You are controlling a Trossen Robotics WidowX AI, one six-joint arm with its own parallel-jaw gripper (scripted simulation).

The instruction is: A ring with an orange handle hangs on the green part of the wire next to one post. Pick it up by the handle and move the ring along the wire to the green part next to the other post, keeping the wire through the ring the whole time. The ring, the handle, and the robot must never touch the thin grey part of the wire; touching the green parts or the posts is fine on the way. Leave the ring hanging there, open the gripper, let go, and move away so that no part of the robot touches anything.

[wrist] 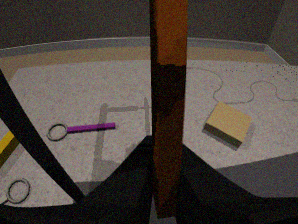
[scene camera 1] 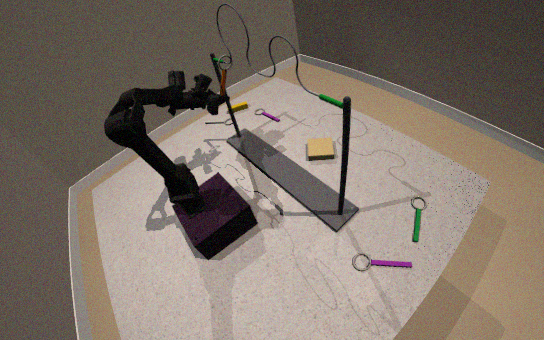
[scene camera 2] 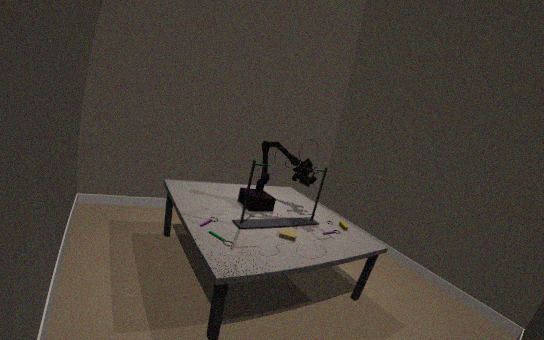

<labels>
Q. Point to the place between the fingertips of the gripper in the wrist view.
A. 159, 142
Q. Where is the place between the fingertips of the gripper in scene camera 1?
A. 229, 97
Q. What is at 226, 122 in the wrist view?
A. A tan block.
</labels>
